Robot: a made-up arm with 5 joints.
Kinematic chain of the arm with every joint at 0, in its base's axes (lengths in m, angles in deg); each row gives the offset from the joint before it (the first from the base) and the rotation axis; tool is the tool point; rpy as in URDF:
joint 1: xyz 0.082 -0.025 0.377 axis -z
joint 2: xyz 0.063 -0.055 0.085 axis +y
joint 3: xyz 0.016 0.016 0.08 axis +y
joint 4: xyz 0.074 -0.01 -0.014 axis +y
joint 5: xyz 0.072 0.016 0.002 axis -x
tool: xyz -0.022 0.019 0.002 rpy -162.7 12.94 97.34
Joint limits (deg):
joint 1: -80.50..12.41
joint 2: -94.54..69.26
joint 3: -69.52..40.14
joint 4: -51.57..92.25
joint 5: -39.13..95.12
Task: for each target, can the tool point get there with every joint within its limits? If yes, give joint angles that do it. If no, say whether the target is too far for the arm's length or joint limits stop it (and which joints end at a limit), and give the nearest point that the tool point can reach.
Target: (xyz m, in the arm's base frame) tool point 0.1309 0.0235 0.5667
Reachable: yes | joints -66.42 -77.60 -5.04 65.07 72.71
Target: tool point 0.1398 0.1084 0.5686
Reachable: yes | joints -72.06 -37.76 20.85 -10.17 2.92
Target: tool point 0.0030 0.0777 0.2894
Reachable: no: joint limits stop it (at a limit: joint 1, joint 2) | nearest point 0.1135 0.0790 0.3552 | short by 0.129 m
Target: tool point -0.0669 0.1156 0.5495
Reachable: no: joint limits stop it (at a limit: joint 1, joint 3) | nearest point -0.0471 -0.0108 0.5324 | short by 0.129 m
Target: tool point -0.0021 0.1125 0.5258
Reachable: no: joint limits stop it (at a limit: joint 1) | nearest point 0.1158 0.0928 0.5258 | short by 0.120 m
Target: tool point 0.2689 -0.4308 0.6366
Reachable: no: too far | nearest point 0.2912 -0.1045 0.5958 | short by 0.330 m
